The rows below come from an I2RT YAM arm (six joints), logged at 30 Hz.
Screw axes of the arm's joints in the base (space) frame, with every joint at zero. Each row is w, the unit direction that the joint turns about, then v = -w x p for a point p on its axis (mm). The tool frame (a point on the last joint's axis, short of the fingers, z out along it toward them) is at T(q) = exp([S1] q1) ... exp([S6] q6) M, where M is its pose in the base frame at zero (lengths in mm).
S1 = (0, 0, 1, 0, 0, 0)
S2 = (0, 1, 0, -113.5, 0, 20)
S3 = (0, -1, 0, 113.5, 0, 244)
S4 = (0, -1, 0, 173.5, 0, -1)
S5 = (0, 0, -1, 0, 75, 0)
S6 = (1, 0, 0, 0, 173.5, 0)
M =
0 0 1 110.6
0 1 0 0
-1 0 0 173.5
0 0 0 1
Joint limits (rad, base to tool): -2.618..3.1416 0..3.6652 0..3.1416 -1.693..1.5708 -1.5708..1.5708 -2.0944..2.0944
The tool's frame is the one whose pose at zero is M.
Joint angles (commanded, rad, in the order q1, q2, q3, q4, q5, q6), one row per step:
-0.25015 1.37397 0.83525 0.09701 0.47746 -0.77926
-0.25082 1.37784 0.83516 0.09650 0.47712 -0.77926
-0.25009 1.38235 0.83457 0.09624 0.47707 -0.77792
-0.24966 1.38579 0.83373 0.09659 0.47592 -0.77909
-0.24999 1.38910 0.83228 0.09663 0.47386 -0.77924
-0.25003 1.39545 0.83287 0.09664 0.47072 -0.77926
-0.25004 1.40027 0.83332 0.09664 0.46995 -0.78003
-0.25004 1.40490 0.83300 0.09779 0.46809 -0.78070
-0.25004 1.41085 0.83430 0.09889 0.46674 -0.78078
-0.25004 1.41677 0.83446 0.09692 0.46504 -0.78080
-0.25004 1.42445 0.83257 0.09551 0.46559 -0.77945
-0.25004 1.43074 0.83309 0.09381 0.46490 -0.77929
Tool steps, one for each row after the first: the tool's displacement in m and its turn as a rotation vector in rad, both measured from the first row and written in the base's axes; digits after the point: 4 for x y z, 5 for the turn. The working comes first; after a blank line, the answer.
Tool pose at each row, in the base's axes (x y z in m, rotation vector in rad; the steps are taken from these numbers as rounded here):
0.2914 -0.0913 0.2531 -0.23919 2.13375 -1.11110
0.2918 -0.0916 0.2519 -0.24082 2.13828 -1.11037
0.2924 -0.0916 0.2504 -0.24267 2.14314 -1.10821
0.2929 -0.0915 0.2491 -0.24704 2.14673 -1.10680
0.2931 -0.0916 0.2477 -0.25048 2.15108 -1.10419
0.2941 -0.0918 0.2460 -0.25528 2.15612 -1.10007
0.2948 -0.0919 0.2448 -0.25870 2.16032 -1.09894
0.2954 -0.0920 0.2434 -0.26247 2.16373 -1.09675
0.2964 -0.0922 0.2422 -0.26514 2.16694 -1.09478
0.2971 -0.0924 0.2404 -0.26993 2.17417 -1.09161
0.2977 -0.0925 0.2374 -0.27323 2.18488 -1.08929
0.2985 -0.0927 0.2356 -0.27703 2.19202 -1.08704

0.0004 -0.0003 -0.0012 0.00125 0.00429 -0.00036
0.0010 -0.0003 -0.0027 0.00348 0.00862 -0.00010
0.0015 -0.0002 -0.0040 0.00416 0.01306 0.00181
0.0017 -0.0003 -0.0054 0.00610 0.01750 0.00340
0.0027 -0.0005 -0.0071 0.00886 0.02274 0.00618
0.0034 -0.0006 -0.0083 0.00977 0.02739 0.00715
0.0040 -0.0007 -0.0097 0.01108 0.03128 0.00908
0.0050 -0.0009 -0.0109 0.01249 0.03462 0.01032
0.0057 -0.0011 -0.0127 0.01517 0.04193 0.01183
0.0063 -0.0012 -0.0157 0.01860 0.05175 0.01078
0.0071 -0.0014 -0.0175 0.02090 0.05880 0.01131

